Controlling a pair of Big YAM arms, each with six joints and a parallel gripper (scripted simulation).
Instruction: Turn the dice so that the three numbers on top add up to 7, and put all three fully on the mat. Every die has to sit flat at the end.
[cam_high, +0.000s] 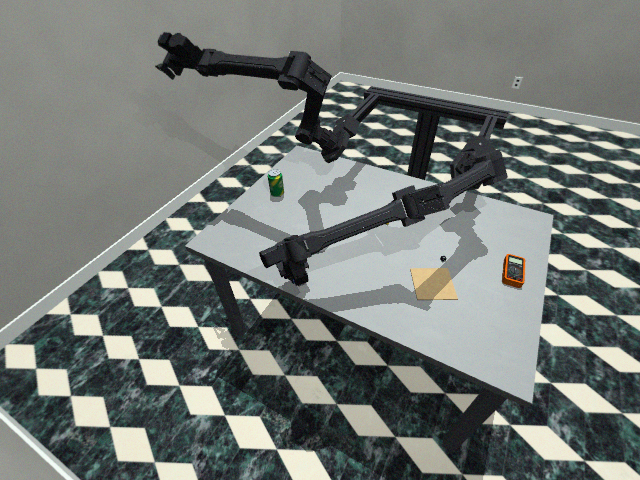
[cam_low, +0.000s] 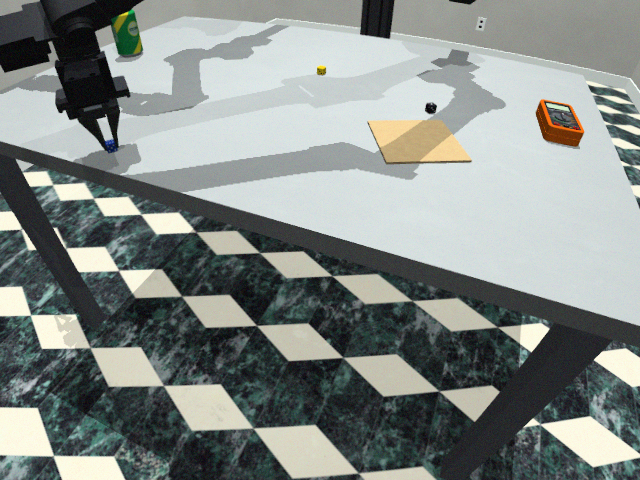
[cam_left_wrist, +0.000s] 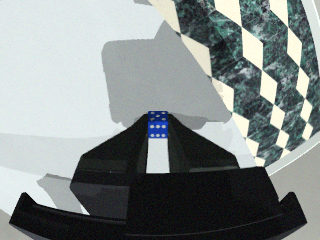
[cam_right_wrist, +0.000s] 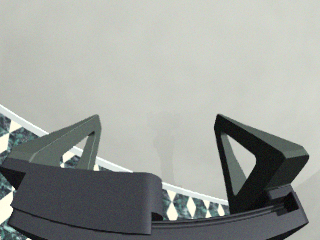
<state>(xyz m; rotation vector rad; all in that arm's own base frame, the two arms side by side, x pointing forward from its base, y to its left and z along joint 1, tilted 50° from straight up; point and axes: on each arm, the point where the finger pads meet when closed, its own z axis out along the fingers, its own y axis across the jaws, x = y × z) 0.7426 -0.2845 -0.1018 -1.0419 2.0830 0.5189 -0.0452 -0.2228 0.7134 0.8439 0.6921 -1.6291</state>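
Right now my left hand is 1 cm above the blue die. From my left hand the other things lie so: tan mat: 18 cm behind, 47 cm to the left, 1 cm below; then black die: 31 cm behind, 49 cm to the left, 1 cm below; then yellow die: 43 cm behind, 23 cm to the left, 1 cm below.
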